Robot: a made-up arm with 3 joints.
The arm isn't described. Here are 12 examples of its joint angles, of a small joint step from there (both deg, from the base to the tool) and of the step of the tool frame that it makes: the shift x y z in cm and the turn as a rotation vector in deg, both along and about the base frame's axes.
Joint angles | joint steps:
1: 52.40 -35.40 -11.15 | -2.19 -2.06 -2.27
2: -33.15 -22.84 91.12 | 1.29 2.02 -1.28
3: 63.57 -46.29 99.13 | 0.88 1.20 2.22
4: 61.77 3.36 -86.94 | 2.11 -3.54 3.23
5: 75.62 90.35 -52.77 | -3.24 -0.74 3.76
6: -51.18 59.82 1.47 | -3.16 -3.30 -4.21
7: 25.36 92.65 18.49 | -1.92 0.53 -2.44
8: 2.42 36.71 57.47 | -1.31 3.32 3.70
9: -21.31 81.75 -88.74 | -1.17 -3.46 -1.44
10: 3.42 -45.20 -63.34 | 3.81 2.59 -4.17
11: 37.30 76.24 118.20 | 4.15 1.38 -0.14
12: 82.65 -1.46 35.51 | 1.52 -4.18 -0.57
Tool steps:
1: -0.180 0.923 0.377 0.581 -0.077 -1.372
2: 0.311 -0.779 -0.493 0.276 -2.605 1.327
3: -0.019 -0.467 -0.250 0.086 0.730 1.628
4: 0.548 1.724 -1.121 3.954 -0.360 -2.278
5: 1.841 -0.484 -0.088 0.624 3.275 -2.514
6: -1.301 -0.232 -0.056 1.655 2.398 -3.913
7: 0.943 0.321 -0.574 2.159 1.583 2.508
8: 1.667 -0.502 -0.072 -2.582 4.084 3.348
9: -1.433 -0.754 -0.380 0.965 1.296 -3.174
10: -0.210 -0.700 -1.141 -4.246 -6.286 0.354
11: -1.317 0.050 1.449 -1.610 -3.469 -0.599
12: 1.057 1.608 -0.932 2.928 -4.030 -1.171
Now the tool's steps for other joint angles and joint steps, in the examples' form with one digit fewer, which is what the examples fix.
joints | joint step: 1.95 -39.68 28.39 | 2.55 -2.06 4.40
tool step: 0.29 1.24 -0.80 2.84 0.99 -2.50
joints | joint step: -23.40 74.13 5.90 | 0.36 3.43 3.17
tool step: 1.33 0.81 -0.21 -2.42 -0.34 3.85
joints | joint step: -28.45 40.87 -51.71 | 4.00 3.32 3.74
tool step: 1.06 -0.25 0.45 -2.72 -1.65 2.51
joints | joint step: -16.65 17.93 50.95 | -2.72 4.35 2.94
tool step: 2.06 -0.98 -0.58 -0.24 4.73 5.73
